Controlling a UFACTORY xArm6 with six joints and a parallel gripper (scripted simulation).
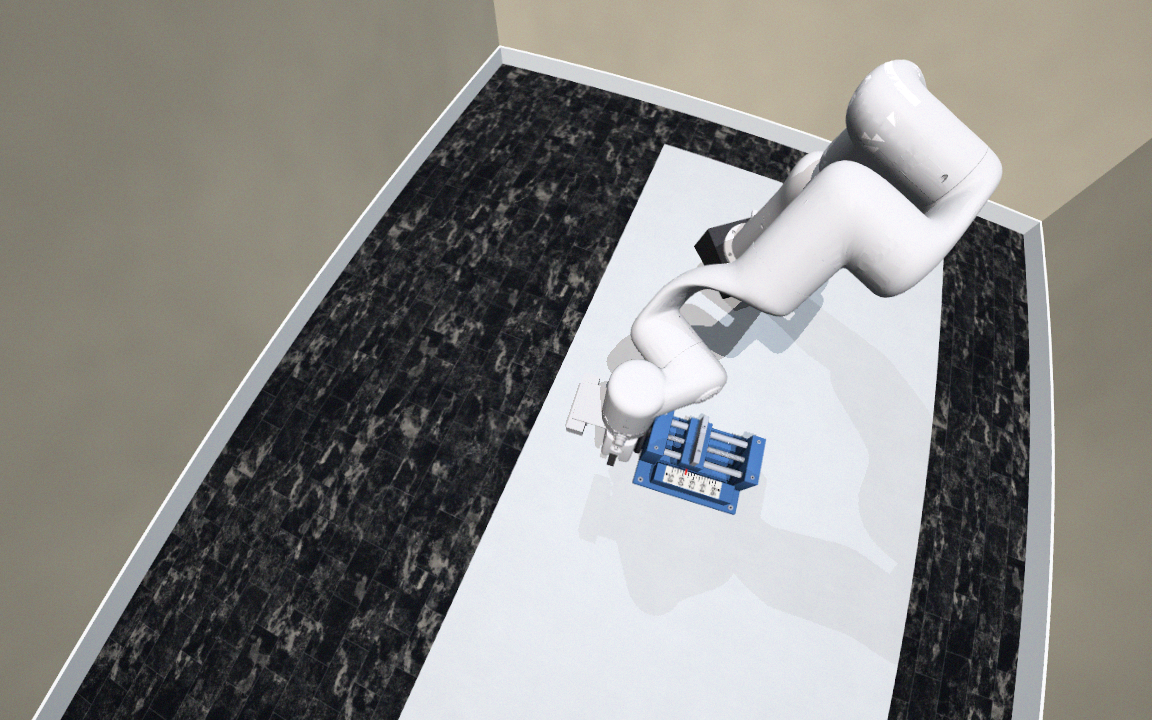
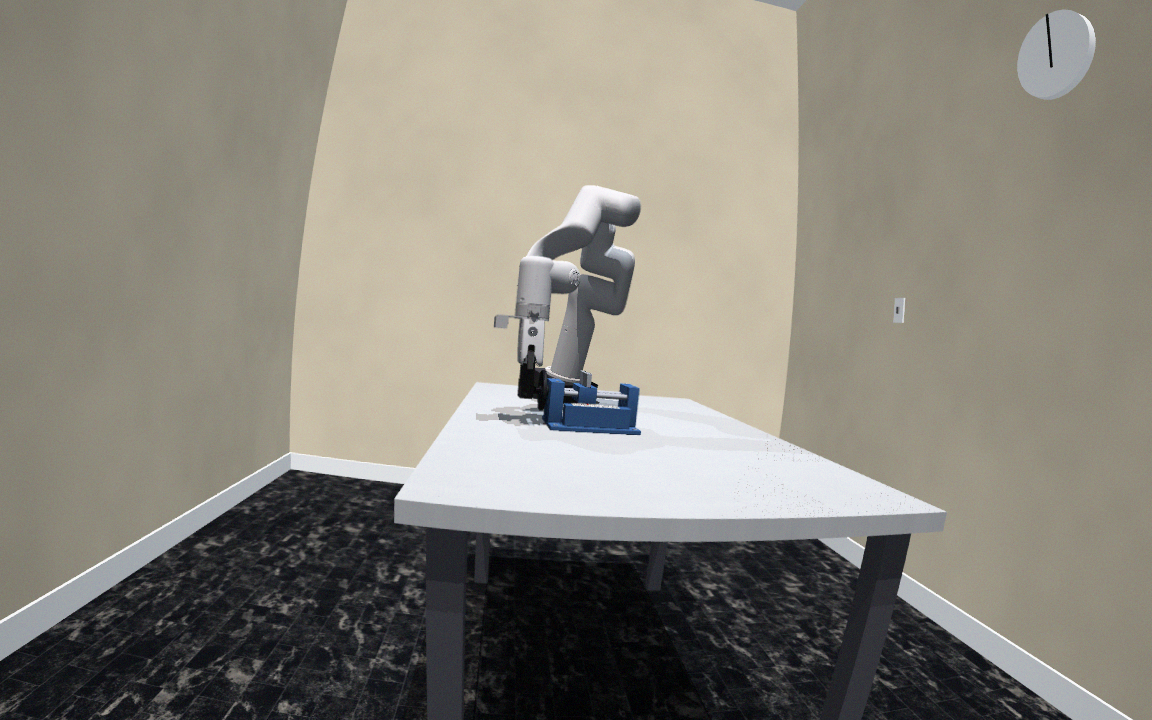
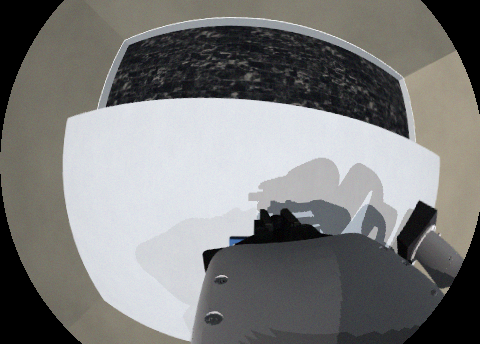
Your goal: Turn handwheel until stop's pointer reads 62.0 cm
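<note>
Now: the stop 140 mm to the left of my hand, 10 mm behind it and 10 mm above it. The rest, counted from my hand: handwheel (20 mm to the left, 10 mm behind).
</note>
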